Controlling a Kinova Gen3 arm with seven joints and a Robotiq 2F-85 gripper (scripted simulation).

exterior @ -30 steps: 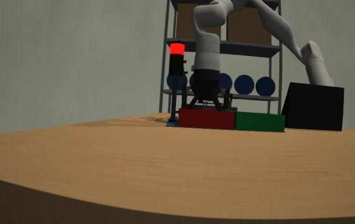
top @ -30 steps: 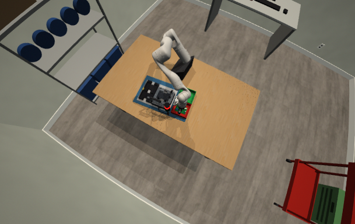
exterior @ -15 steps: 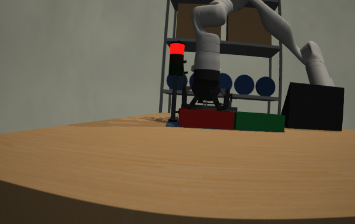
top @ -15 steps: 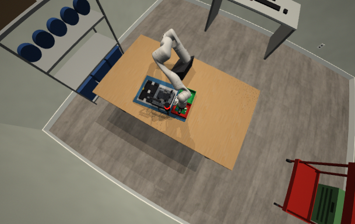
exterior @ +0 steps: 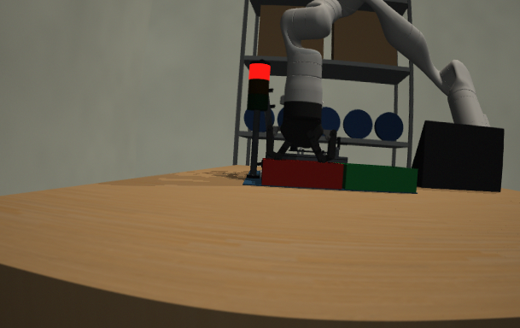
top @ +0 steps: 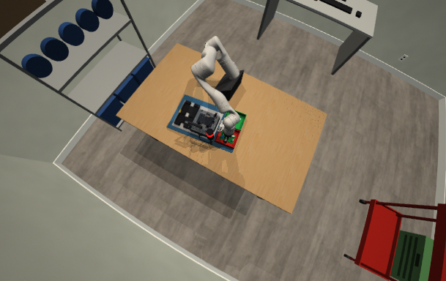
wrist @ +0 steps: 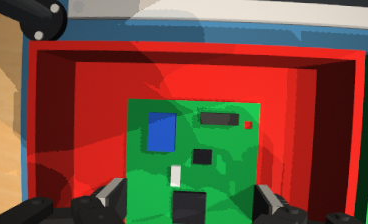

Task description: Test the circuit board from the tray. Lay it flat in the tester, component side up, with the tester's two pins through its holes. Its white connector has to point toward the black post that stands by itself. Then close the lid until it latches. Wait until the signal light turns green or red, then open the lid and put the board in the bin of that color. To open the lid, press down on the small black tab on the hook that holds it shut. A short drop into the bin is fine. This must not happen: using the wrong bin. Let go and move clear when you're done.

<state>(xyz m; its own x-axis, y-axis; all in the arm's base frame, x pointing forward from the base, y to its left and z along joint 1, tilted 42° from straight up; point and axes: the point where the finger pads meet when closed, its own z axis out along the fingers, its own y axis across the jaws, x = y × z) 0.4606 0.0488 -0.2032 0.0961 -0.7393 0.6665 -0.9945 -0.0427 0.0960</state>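
The red bin lies right at my hand. Also, from my hand: green circuit board: 1 cm below; then tester lid: 19 cm to the right, 17 cm above, 9 cm ahead; then green bin: 15 cm behind, 1 cm to the right.
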